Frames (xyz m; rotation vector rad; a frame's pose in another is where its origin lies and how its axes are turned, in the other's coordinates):
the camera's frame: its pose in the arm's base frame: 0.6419 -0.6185 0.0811 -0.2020 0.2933 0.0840
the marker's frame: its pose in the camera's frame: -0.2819 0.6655 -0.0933 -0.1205 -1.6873 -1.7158
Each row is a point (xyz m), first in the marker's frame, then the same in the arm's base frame.
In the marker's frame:
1: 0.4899 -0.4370 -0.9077
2: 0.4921 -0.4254 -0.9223
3: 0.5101 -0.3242 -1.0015
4: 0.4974 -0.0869 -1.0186
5: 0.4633 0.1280 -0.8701
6: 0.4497 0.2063 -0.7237
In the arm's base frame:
1: 0.1094 -1.1104 0.0010
2: 0.1234 -1.1205 0.0085
3: 0.2239 -1.1654 0.0773
4: 0.4119 -1.1022 0.2092
5: 0.5202 -0.8916 0.3246
6: 0.5188 -0.7323 0.3735

